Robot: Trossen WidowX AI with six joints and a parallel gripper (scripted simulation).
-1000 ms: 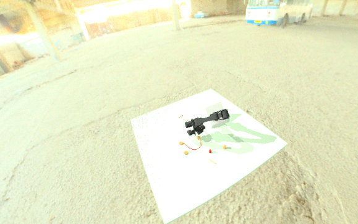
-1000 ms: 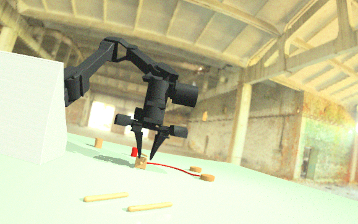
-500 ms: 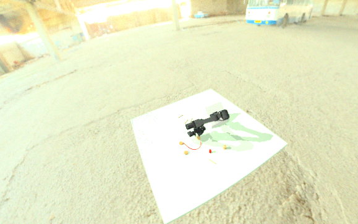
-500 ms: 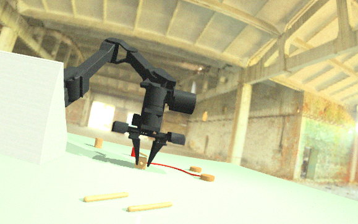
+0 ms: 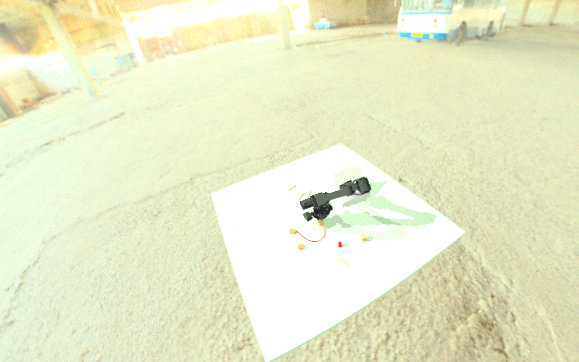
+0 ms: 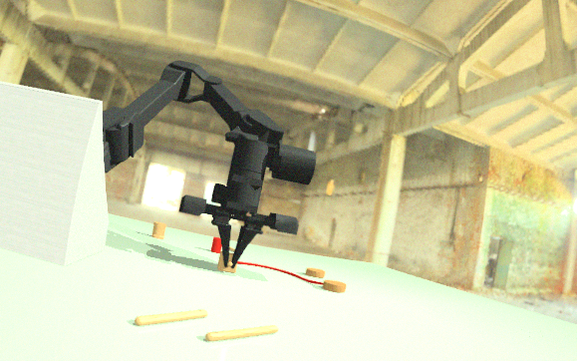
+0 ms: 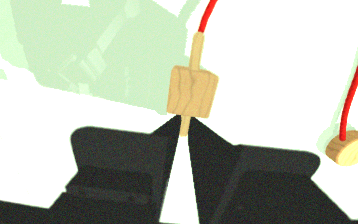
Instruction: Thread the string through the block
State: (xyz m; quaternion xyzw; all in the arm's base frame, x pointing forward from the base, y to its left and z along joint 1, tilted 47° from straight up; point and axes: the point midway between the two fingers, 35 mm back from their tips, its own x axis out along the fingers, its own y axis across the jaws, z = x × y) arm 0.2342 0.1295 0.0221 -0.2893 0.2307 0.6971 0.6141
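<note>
Now: the wooden block 30 mm to the left of my gripper tip. From my gripper tip the other things lie so: thin wooden stick 10 mm behind, 40 mm to the left; then red cylinder 40 mm behind, 220 mm to the left, 10 mm above; then round wooden button 180 mm ahead, 10 mm to the left.
</note>
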